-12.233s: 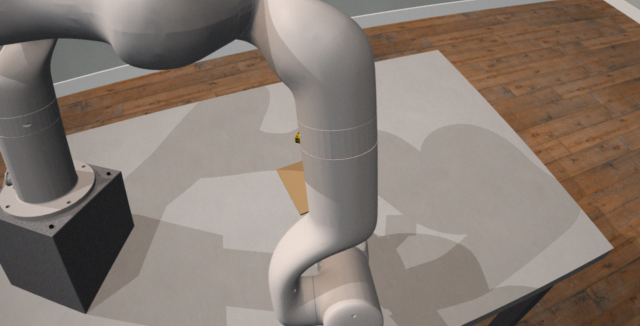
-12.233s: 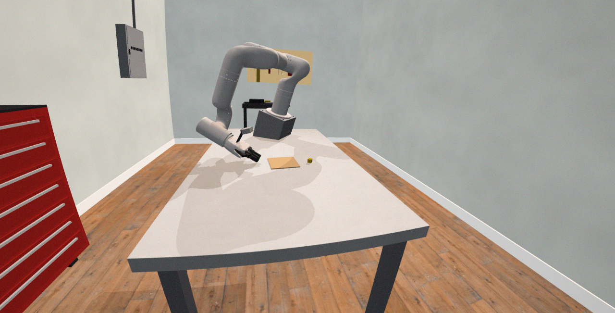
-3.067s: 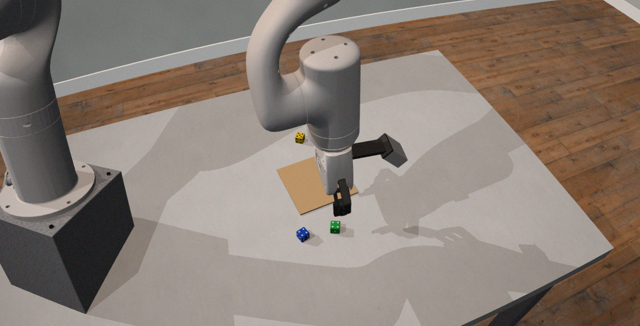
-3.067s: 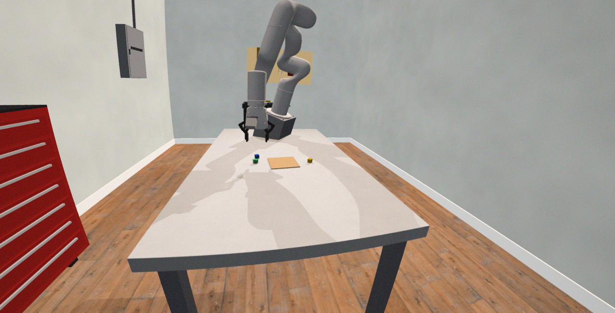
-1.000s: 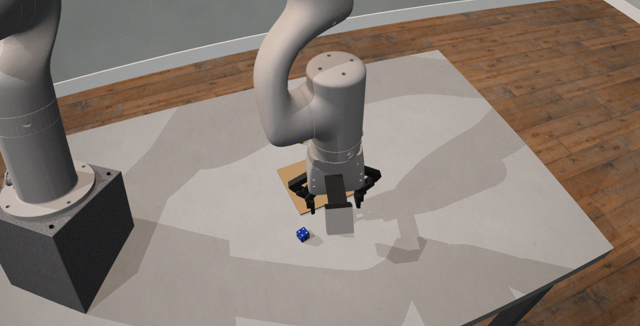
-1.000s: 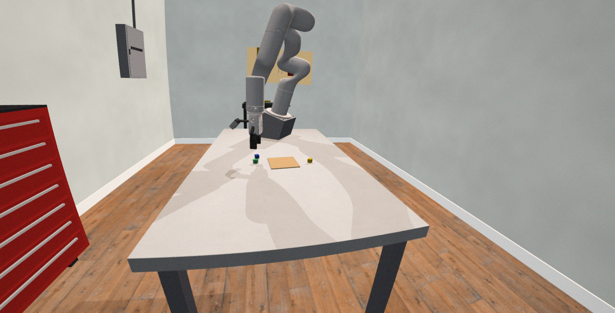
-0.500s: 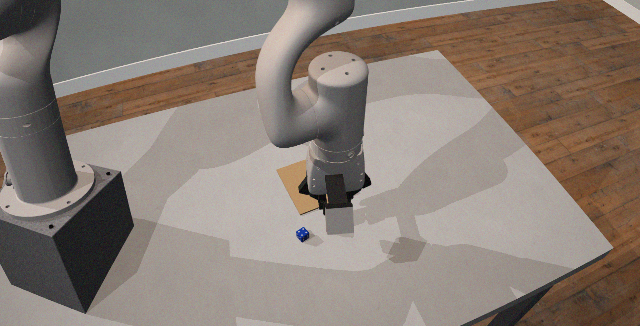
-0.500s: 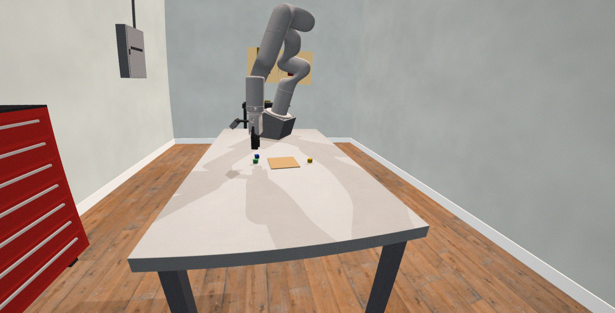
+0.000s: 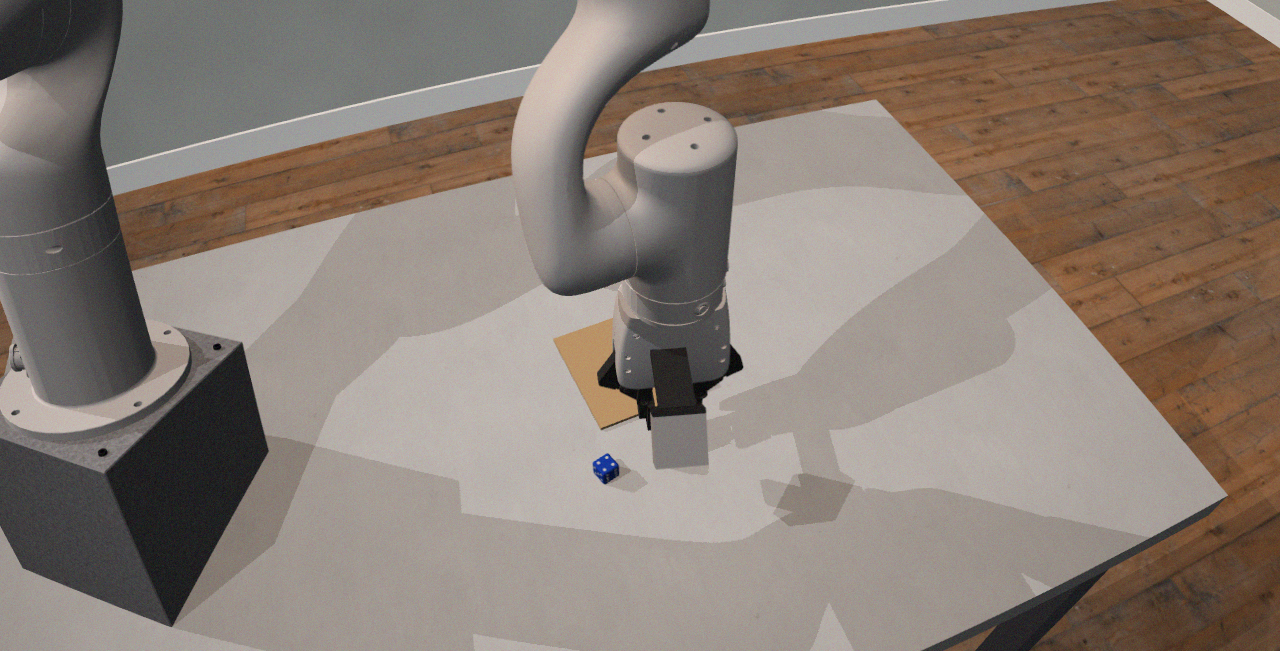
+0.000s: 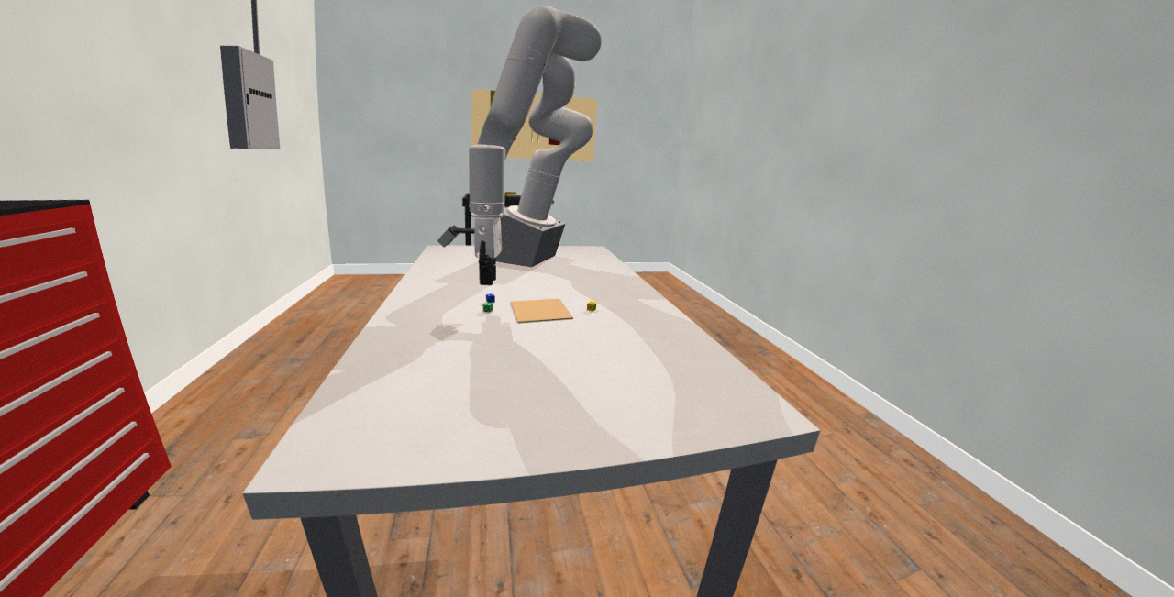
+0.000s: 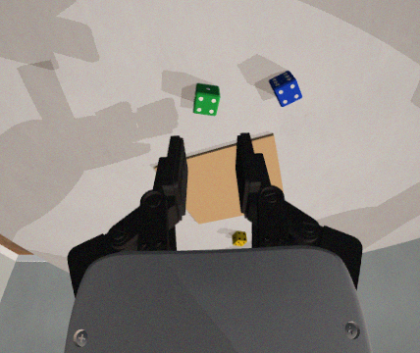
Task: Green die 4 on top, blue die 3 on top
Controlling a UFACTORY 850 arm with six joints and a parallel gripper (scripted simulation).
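Right now the green die is 9 cm below my hand. The rest, counted from my hand: blue die (9 cm below, 7 cm behind); then tan mat (13 cm to the left, 10 cm below, 1 cm behind); then yellow die (27 cm to the left, 9 cm below, 2 cm behind).
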